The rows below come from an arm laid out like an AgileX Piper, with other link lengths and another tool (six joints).
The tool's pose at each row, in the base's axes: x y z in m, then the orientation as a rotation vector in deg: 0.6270 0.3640 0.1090 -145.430 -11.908 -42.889; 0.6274 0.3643 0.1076 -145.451 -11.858 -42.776; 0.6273 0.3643 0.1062 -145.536 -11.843 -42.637; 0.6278 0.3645 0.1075 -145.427 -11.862 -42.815; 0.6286 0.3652 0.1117 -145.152 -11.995 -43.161; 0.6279 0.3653 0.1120 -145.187 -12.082 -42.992; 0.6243 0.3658 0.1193 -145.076 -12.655 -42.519; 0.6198 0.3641 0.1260 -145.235 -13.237 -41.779; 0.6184 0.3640 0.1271 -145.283 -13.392 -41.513; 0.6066 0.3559 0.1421 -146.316 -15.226 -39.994; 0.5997 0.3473 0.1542 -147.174 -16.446 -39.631; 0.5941 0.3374 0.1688 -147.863 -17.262 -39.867; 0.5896 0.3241 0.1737 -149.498 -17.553 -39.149
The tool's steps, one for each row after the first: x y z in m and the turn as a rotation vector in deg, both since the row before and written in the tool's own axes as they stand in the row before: -0.0004 0.0004 0.0014 0.005 -0.071 0.059; -0.0008 0.0005 0.0010 -0.043 -0.111 0.030; 0.0011 -0.0006 -0.0006 0.055 0.143 -0.038; 0.0030 -0.0021 -0.0024 0.178 0.276 -0.131; -0.0004 -0.0004 -0.0005 0.027 -0.137 -0.025; 0.0010 -0.0044 -0.0068 0.313 -0.388 -0.266; -0.0002 -0.0025 -0.0078 0.134 -0.638 -0.253; -0.0006 -0.0008 -0.0015 0.049 -0.217 -0.052; -0.0022 -0.0025 -0.0205 -0.329 -1.612 -1.078; -0.0001 0.0006 -0.0164 -0.576 -0.687 -0.889; 0.0020 0.0014 -0.0183 -0.633 -0.175 -0.714; -0.0025 0.0084 -0.0120 -1.297 -0.961 -0.260
